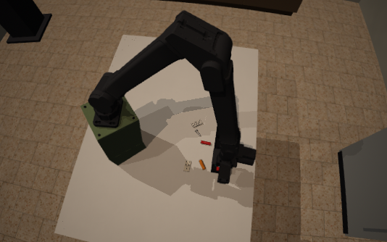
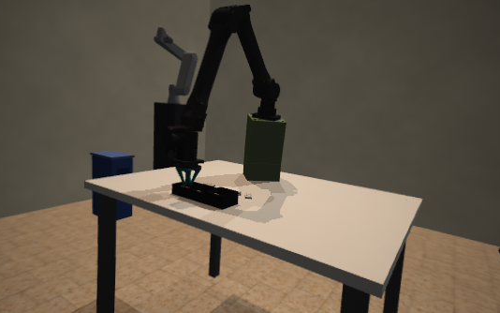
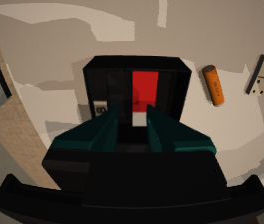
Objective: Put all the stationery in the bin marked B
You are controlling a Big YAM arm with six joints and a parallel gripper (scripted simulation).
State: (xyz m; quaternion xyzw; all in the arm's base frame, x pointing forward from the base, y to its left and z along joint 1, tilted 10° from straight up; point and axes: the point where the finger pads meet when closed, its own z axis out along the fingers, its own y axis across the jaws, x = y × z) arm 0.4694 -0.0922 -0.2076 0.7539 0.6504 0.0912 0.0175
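The red block lies 30 mm below my hand, 10 mm to the left of it and 10 mm behind it. Also, from my hand: beige tile: 160 mm behind, 40 mm below, 10 mm to the right; then row of bins: 80 mm to the left, 20 mm below, 10 mm ahead; then orange stick: 90 mm behind, 30 mm below.
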